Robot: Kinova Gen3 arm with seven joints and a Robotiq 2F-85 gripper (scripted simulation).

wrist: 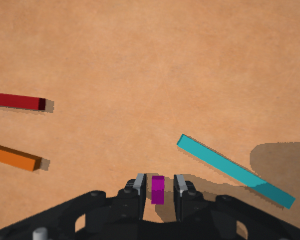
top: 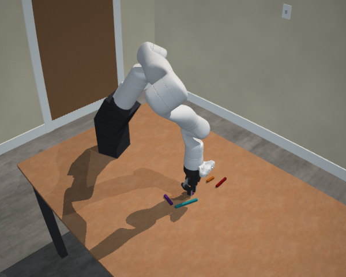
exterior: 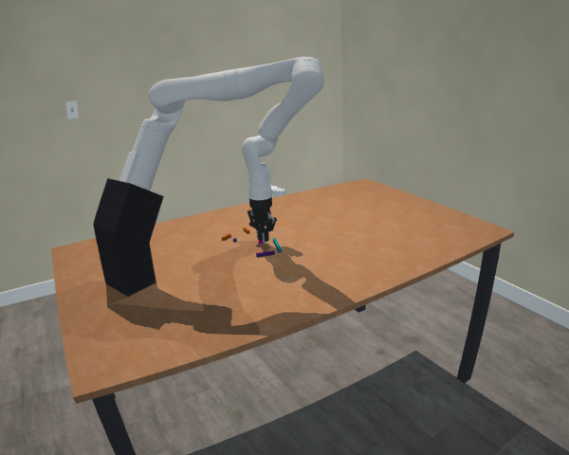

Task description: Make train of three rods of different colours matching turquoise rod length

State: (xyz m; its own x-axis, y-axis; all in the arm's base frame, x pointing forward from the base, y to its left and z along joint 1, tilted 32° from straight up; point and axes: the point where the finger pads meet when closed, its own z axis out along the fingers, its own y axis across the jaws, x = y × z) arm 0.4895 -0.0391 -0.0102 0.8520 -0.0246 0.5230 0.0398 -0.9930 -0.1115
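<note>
Right now the magenta rod is 20 mm below my hand. From my hand the other things lie so: turquoise rod 60 mm to the right, 20 mm below, 20 mm ahead; purple rod 90 mm to the right, 50 mm behind, 20 mm below; blue rod 80 mm to the left, 70 mm behind, 20 mm below.
</note>
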